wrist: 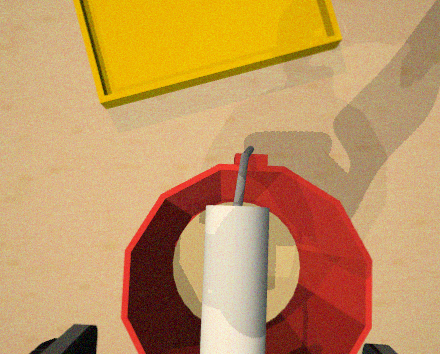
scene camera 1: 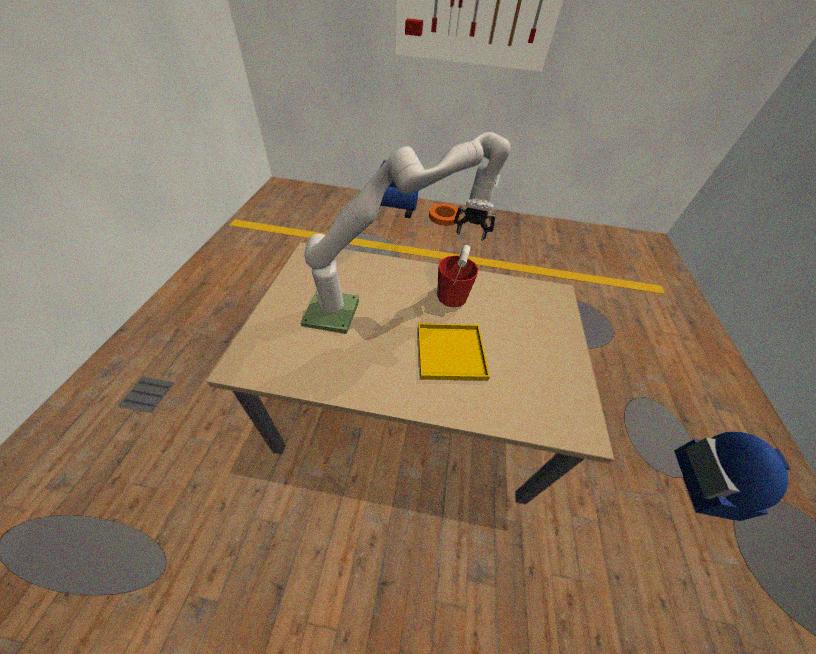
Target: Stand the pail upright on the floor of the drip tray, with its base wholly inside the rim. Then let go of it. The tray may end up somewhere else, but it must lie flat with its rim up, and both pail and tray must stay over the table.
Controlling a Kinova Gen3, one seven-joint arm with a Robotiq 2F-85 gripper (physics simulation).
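Where they show: gripper, fingertip midpoint: (scene camera 1: 470, 236); arm's base, link origin: (scene camera 1: 332, 304).
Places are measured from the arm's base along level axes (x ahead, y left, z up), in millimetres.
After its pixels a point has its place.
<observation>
The red pail (scene camera 1: 454, 289) @(x 506, y 37, z 84 mm) (wrist: 325, 280) @(x 453, y 135, z 61 mm) stands upright on the table, behind the drip tray in the scene view and apart from it. Its wire handle is raised, with a white grip (scene camera 1: 464, 255) @(x 528, y 89, z 220 mm) (wrist: 235, 270) @(x 527, y 89, z 220 mm) above the pail's mouth. The yellow drip tray (scene camera 1: 452, 377) @(x 483, y -331, z -15 mm) (wrist: 220, 72) @(x 489, y -78, z -8 mm) lies flat on the table with its rim up. My gripper (scene camera 1: 472, 236) @(x 538, y 108, z 294 mm) (wrist: 231, 345) @(x 538, y 108, z 294 mm) is open and empty above the pail, a little higher than the white grip. In the wrist view its fingers show at the bottom corners, one on each side of the grip.
The wooden table (scene camera 1: 326, 388) @(x 33, y -386, z -31 mm) (wrist: 50, 200) @(x 691, y 5, z -31 mm) carries the arm's green base plate (scene camera 1: 326, 323) @(x -11, y -103, z -7 mm) at the left. The pail stands near the table's back edge. On the floor beyond lie an orange ring (scene camera 1: 433, 214) and a blue object (scene camera 1: 400, 198). Another blue object (scene camera 1: 752, 470) is at the right.
</observation>
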